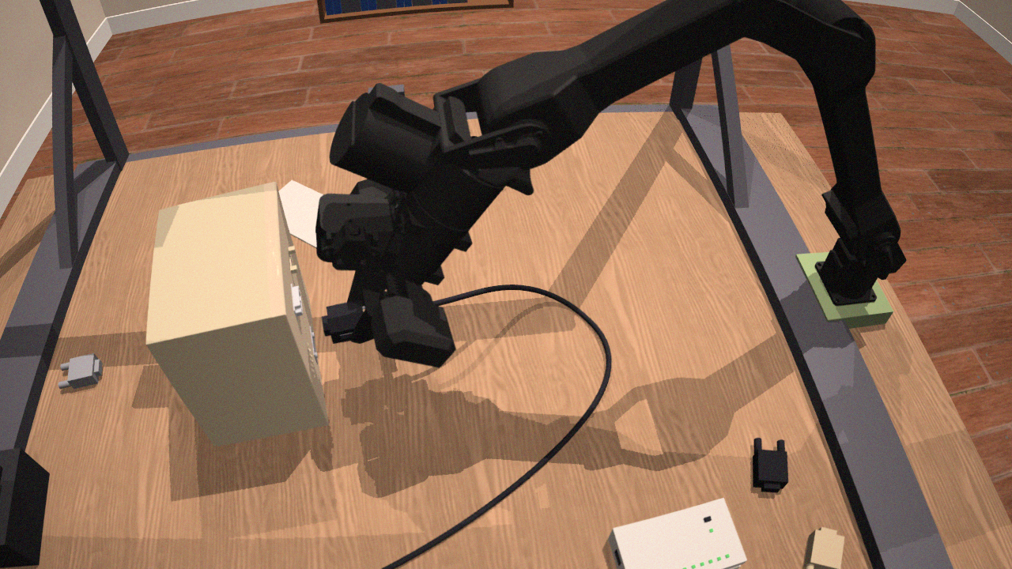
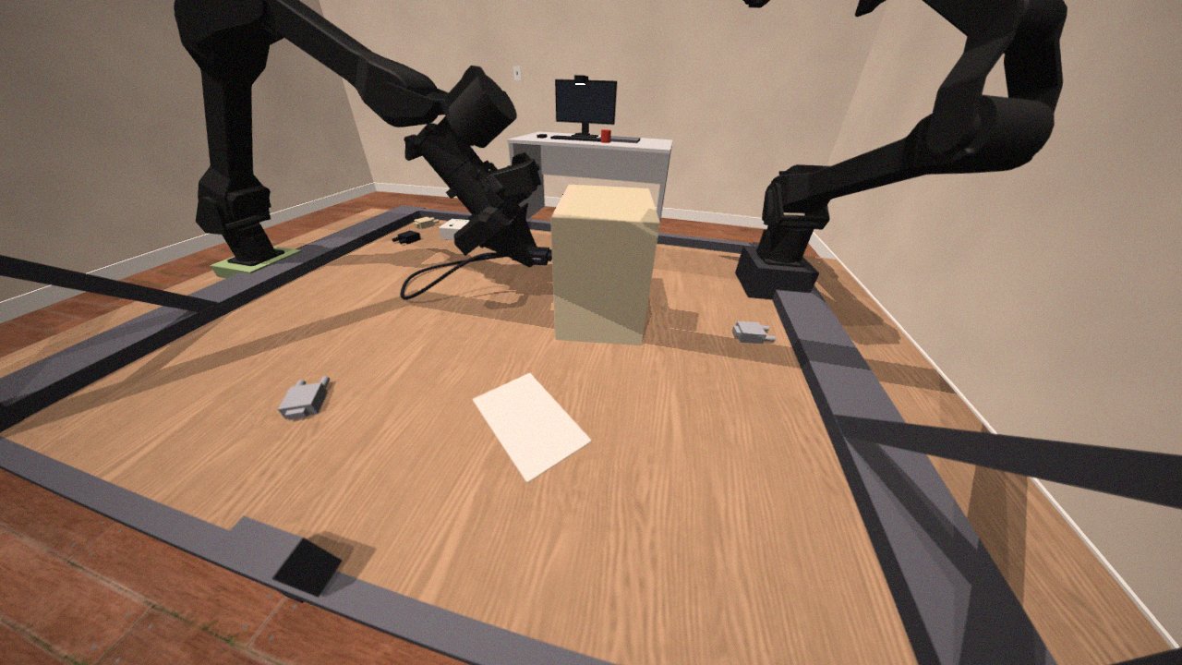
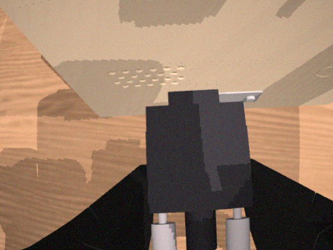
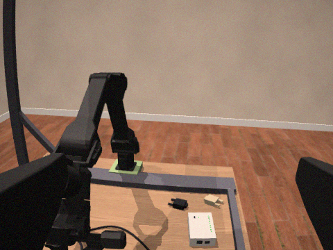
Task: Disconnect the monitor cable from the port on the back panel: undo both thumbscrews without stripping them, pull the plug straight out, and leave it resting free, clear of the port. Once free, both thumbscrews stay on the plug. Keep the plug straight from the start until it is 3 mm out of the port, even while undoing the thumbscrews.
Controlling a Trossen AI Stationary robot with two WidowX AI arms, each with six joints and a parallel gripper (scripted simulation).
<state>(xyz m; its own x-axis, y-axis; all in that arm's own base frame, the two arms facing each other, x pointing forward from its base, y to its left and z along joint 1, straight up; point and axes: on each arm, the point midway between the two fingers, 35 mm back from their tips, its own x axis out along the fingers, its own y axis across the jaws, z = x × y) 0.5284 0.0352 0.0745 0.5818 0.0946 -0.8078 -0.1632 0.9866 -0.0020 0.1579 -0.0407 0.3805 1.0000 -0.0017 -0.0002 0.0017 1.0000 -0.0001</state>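
Right now the black monitor plug is 10 mm to the right of my left hand and 20 mm below it. From my left hand the other things lie so: white device 280 mm ahead, 180 mm to the left, 80 mm below; then white sheet 250 mm behind, 50 mm to the right, 100 mm below; then beige box 30 mm behind, 120 mm to the right, 10 mm below.
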